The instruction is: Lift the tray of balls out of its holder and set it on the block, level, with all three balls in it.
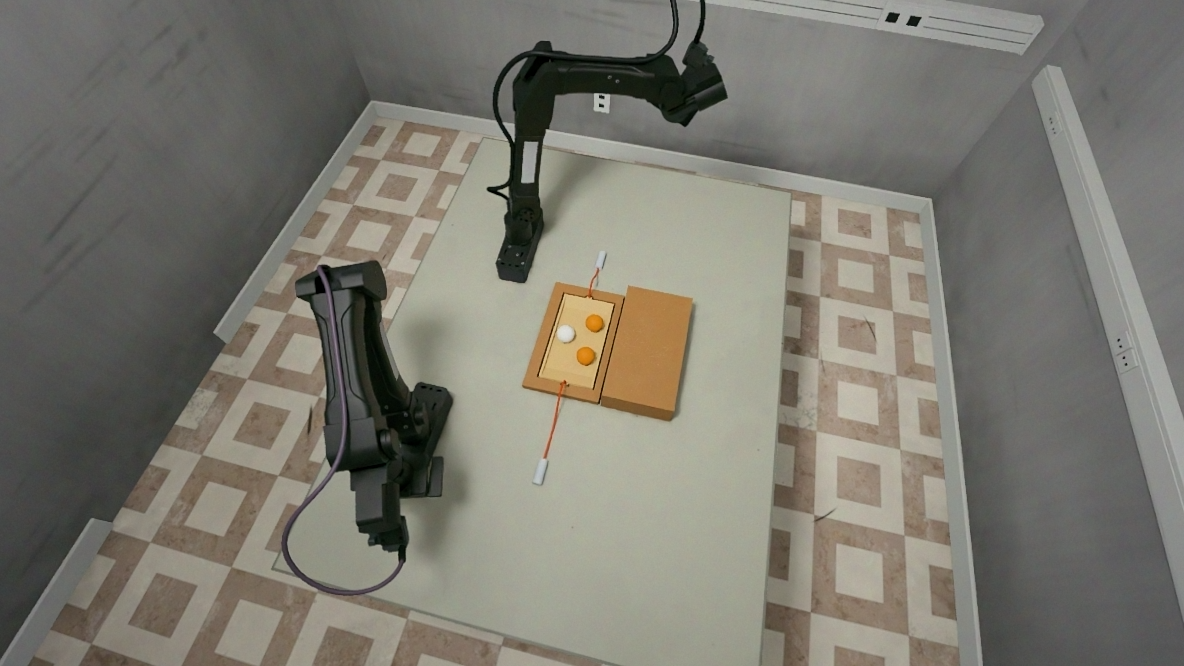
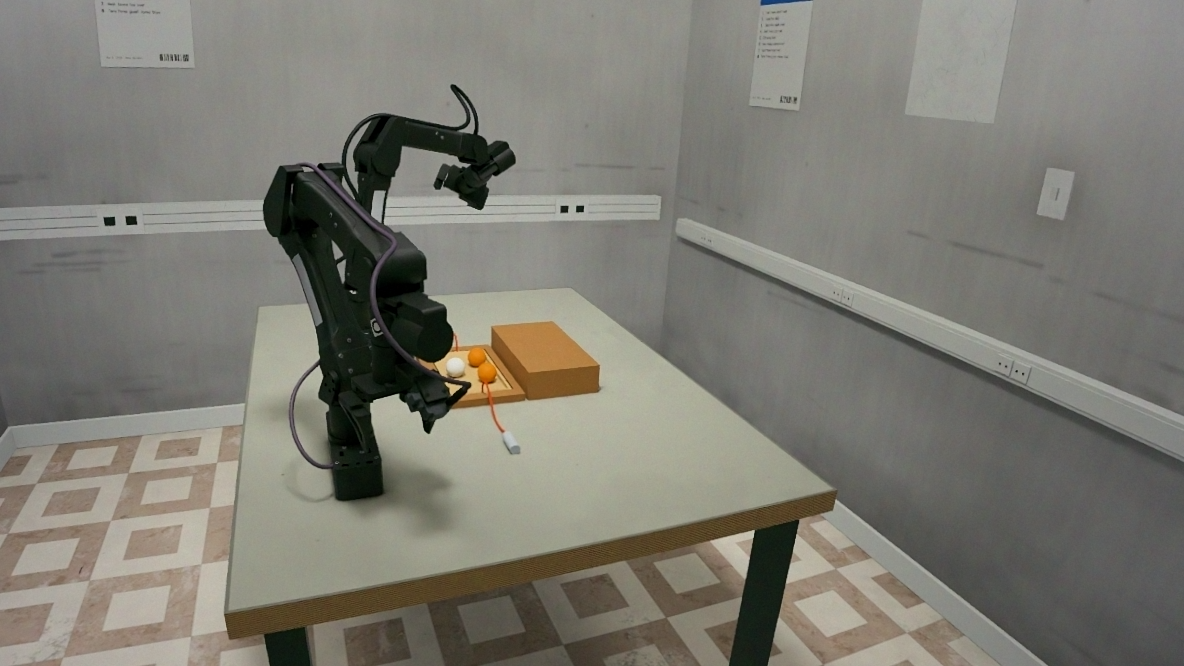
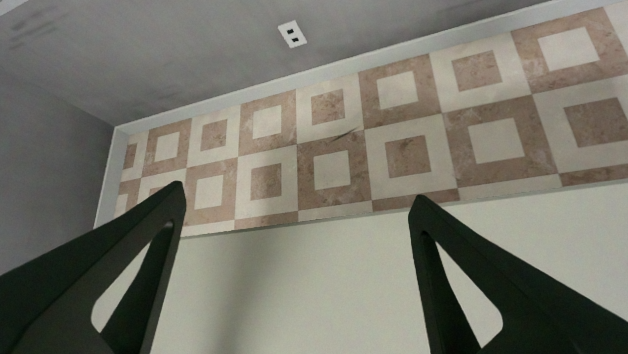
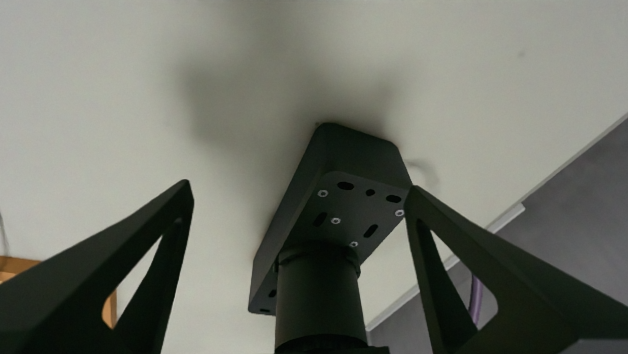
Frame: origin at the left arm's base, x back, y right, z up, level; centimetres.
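Seen in the pictures: left gripper, fingertip midpoint: [image 2: 452, 195] [image 3: 302, 199]; right gripper, fingertip midpoint: [image 1: 412, 488] [image 2: 397, 441] [image 4: 303, 192]; left arm's base at its link origin: [image 1: 520, 238]; right arm's base at its link origin: [image 1: 415, 431] [image 2: 352, 441] [image 4: 315, 255].
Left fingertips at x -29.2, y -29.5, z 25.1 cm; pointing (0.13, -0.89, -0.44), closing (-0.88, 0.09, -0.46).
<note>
Pixels of each thing's top centre, then the offset from my left fingertips to it. Level surfaces: height alone.
- pale tray at its top centre: [image 2: 468, 370] [image 1: 577, 338] dx +9.8, dy +52.6, dz -27.9 cm
- white ball at its top centre: [image 2: 455, 358] [image 1: 565, 329] dx +12.6, dy +52.5, dz -25.0 cm
- brown block at its top centre: [image 2: 542, 344] [image 1: 649, 344] dx -6.1, dy +53.2, dz -23.6 cm
- pale green table at its surface level: dz -29.6 cm
The pale tray [image 1: 556, 366] lies level in its brown holder [image 1: 543, 339] [image 2: 508, 395] [image 4: 17, 264], with two orange balls [image 1: 594, 323] [image 1: 585, 356] [image 2: 476, 357] [image 2: 486, 372] and one white ball [image 1: 565, 333] [image 2: 455, 366] in it. Orange cords with white handles [image 1: 601, 260] [image 1: 540, 472] [image 2: 510, 442] extend from its two ends onto the table. The brown block [image 1: 648, 352] [image 2: 546, 356] stands along the holder's right side, its top bare. My left gripper [image 3: 302, 199] is open and empty, high over the table. My right gripper [image 4: 303, 192] [image 2: 447, 408] is open and empty, above the table, away from the tray.
The pale green table [image 1: 662, 513] [image 2: 629, 472] carries both arms. The right arm's base [image 4: 360, 155] [image 2: 357, 476] stands near the table edge, and the left arm's base [image 1: 517, 258] stands beyond the holder. Grey walls surround the table.
</note>
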